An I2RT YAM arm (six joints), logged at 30 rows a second.
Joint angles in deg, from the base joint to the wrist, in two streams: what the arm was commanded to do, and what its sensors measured. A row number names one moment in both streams.
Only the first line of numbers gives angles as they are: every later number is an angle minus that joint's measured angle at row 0.
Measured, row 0:
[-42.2, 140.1, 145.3, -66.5, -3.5, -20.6]
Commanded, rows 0 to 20:
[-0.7, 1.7, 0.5, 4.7, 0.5, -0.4]
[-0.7, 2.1, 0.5, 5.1, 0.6, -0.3]
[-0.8, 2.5, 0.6, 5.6, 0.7, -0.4]
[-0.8, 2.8, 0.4, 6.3, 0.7, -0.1]
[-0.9, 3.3, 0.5, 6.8, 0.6, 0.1]
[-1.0, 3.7, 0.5, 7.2, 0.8, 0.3]
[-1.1, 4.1, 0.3, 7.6, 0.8, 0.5]
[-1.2, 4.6, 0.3, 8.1, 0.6, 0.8]
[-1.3, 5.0, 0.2, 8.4, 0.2, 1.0]
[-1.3, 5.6, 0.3, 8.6, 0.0, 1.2]
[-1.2, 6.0, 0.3, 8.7, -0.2, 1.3]
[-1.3, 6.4, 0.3, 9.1, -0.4, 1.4]
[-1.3, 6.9, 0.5, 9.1, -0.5, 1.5]
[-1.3, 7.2, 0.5, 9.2, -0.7, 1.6]
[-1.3, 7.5, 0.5, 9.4, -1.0, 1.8]
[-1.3, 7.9, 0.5, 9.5, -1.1, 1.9]
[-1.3, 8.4, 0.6, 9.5, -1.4, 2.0]
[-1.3, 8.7, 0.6, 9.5, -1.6, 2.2]
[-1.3, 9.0, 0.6, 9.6, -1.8, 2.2]
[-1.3, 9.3, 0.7, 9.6, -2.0, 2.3]
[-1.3, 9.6, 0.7, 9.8, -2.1, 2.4]
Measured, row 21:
[-0.9, 8.2, 0.0, 8.8, -0.6, 1.6]
